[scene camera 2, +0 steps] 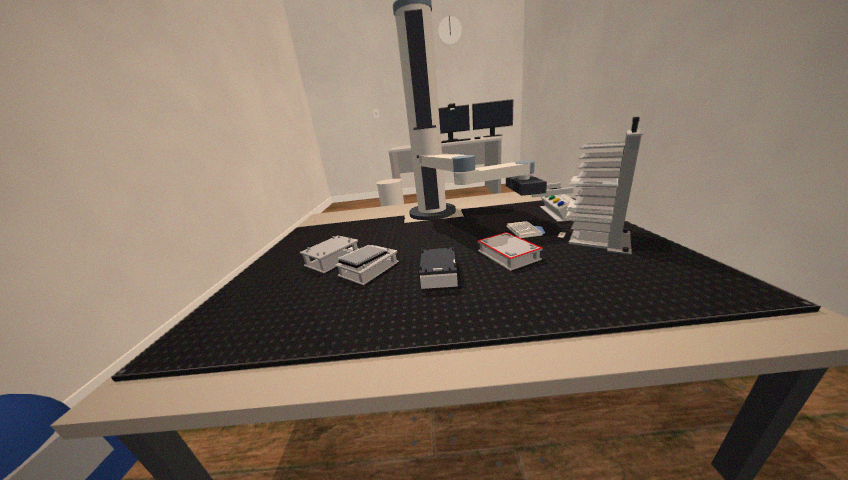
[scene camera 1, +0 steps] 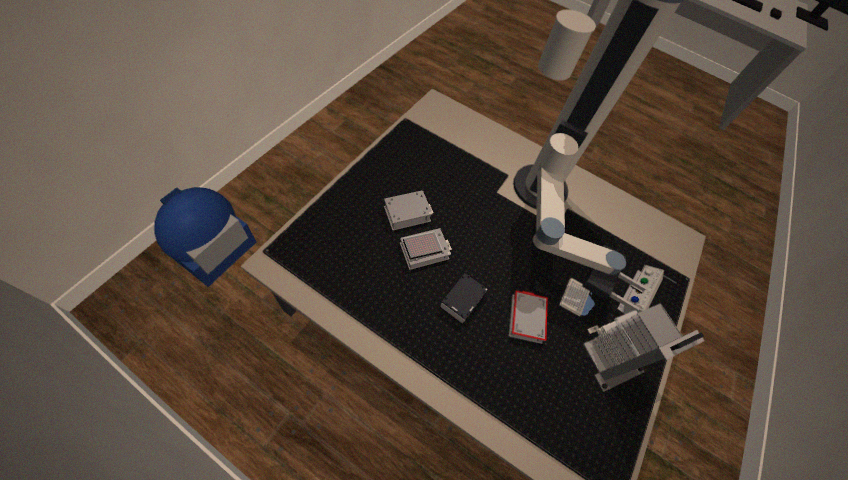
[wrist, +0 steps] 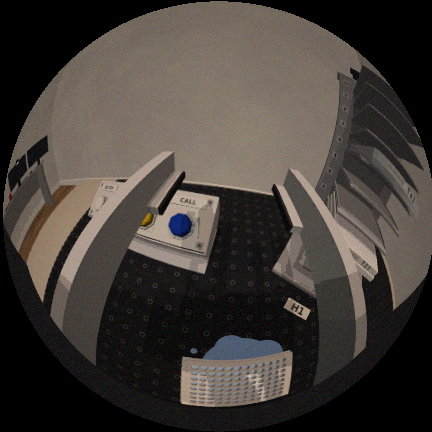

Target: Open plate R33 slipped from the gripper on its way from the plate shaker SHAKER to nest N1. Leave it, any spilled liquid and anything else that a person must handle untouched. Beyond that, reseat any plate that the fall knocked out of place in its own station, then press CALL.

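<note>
Gripper (scene camera 1: 641, 299), (scene camera 2: 565, 187), (wrist: 230, 168): carrying nothing. Button box (scene camera 1: 654, 275), (wrist: 153, 238): in sight.
</note>
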